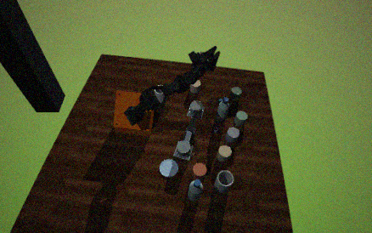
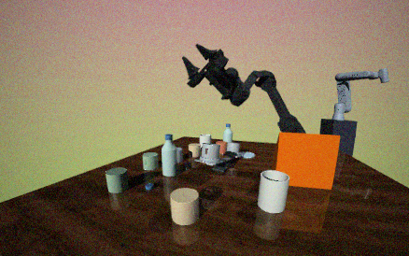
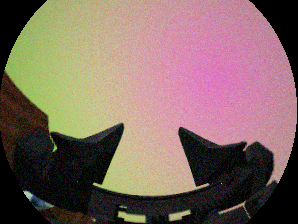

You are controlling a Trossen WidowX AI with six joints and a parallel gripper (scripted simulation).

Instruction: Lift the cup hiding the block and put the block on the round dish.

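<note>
Now: the pale blue block 440 mm below my gripper tip, 290 mm to the right of it and 150 mm behind it. From my gripper tip the other things lie so: balance (440 mm below, 170 mm to the right, 110 mm behind); round dish (480 mm below, 380 mm to the right, 230 mm behind); orange cylinder (450 mm below, 410 mm to the right, 70 mm behind).
</note>
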